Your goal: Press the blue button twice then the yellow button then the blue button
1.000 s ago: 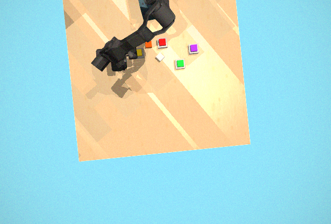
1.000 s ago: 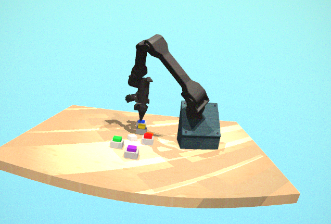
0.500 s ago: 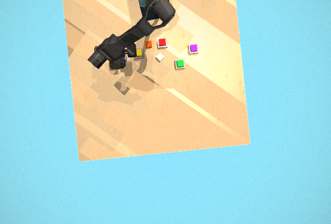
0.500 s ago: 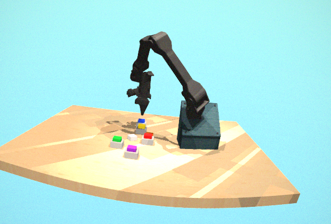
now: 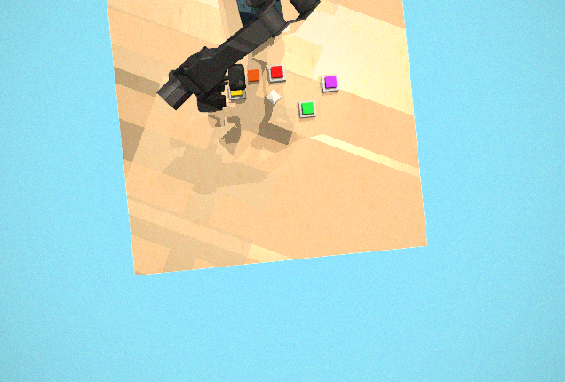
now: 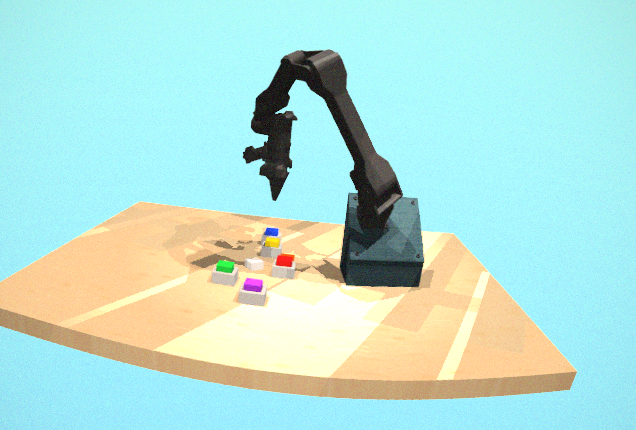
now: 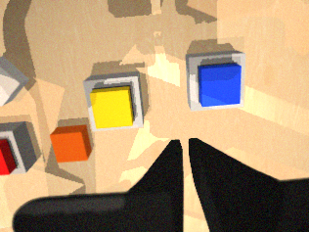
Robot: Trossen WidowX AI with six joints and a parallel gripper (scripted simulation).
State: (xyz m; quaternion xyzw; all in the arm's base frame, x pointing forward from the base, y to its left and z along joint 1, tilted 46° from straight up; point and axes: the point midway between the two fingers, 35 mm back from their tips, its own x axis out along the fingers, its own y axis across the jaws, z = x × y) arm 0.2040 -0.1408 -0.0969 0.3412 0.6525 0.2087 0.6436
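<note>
The yellow button is 50 mm to the left of my gripper tip and 90 mm below it. The rest, counted from my gripper tip: orange block (30 mm behind, 110 mm to the left, 120 mm below); white block (50 mm ahead, 150 mm to the left, 120 mm below); blue button (40 mm to the right, 90 mm below).
</note>
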